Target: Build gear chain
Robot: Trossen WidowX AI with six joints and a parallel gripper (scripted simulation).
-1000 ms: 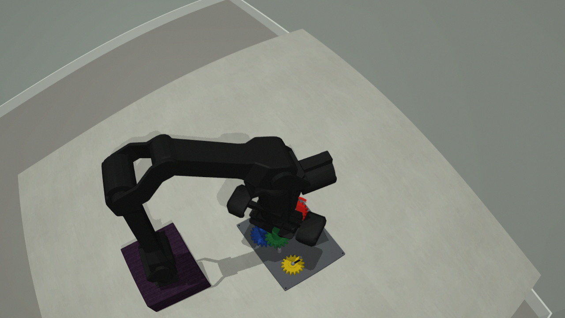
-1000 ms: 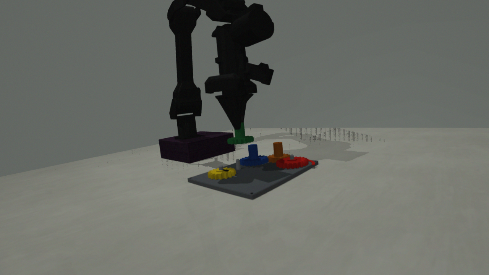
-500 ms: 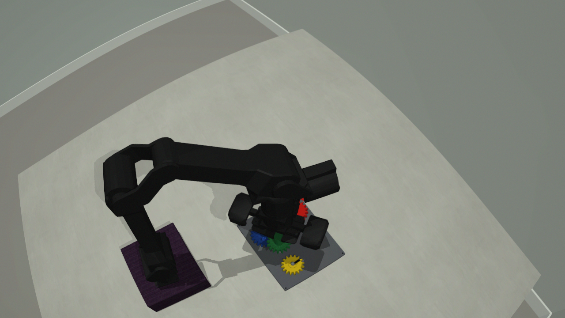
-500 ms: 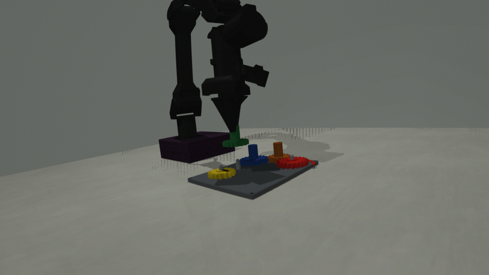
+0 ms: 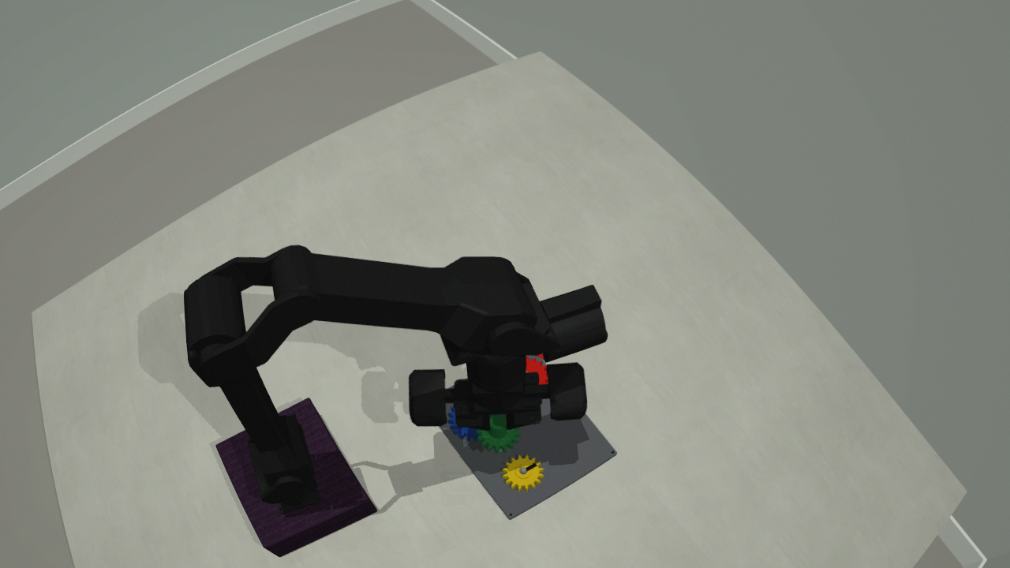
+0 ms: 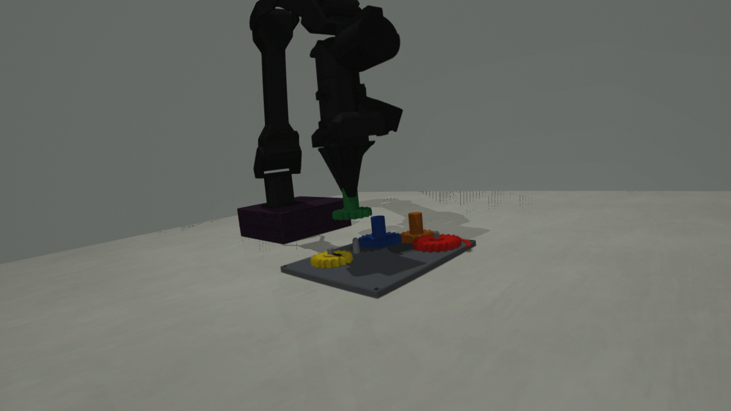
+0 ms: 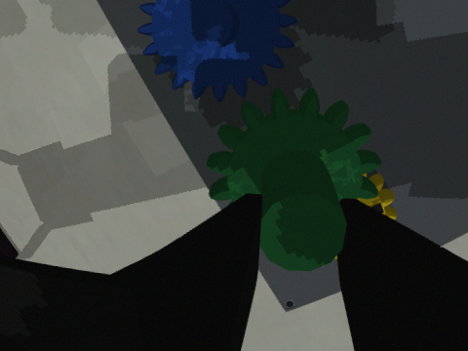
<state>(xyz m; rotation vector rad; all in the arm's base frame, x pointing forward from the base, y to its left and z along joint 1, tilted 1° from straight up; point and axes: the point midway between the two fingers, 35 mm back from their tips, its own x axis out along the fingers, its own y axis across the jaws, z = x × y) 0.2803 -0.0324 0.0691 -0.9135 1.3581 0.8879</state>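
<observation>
Now: the yellow gear 1 cm ahead of my gripper tip, 5 cm to the right of it and 7 cm below it. From my gripper tip the other things lie so: orange gear 3 cm ahead, 10 cm to the left, 6 cm below; then blue gear 1 cm behind, 5 cm to the left, 6 cm below; then green gear 1 cm below.
</observation>
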